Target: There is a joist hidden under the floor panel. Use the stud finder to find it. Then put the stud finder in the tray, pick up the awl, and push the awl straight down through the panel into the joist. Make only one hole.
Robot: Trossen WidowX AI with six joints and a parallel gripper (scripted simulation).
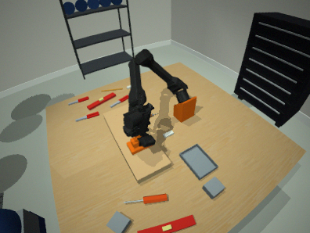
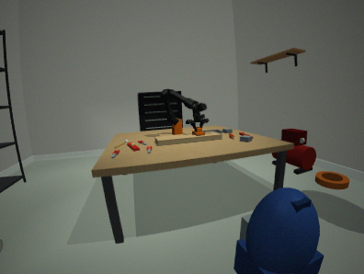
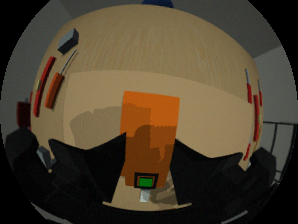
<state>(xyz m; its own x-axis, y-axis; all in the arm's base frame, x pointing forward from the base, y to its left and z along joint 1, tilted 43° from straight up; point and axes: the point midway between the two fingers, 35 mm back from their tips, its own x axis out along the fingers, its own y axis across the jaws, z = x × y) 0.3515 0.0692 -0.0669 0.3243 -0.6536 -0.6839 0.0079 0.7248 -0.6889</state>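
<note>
Now: gripper tip 4 cm past the indicator window and 3 cm below it. The rest, counted from my gripper tip: orange stud finder: 2 cm behind, 2 cm above; then grey tray: 22 cm behind, 22 cm to the left, 5 cm below; then awl: 18 cm behind, 20 cm to the right, 6 cm below.
</note>
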